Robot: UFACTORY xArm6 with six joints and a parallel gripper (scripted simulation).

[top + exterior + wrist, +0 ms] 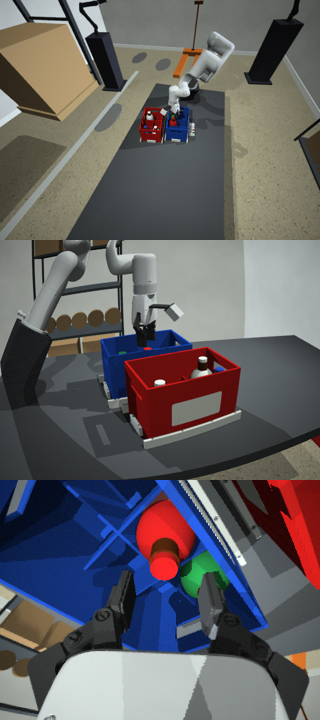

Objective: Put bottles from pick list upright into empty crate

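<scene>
The white-capped bottle is 140 mm to the right of my hand, 130 mm ahead of it and 110 mm below it. The rest, counted from my hand: red-capped bottle 110 mm below; then blue crate 120 mm below, 40 mm to the left; then green-capped bottle 110 mm below, 80 mm behind.
</scene>
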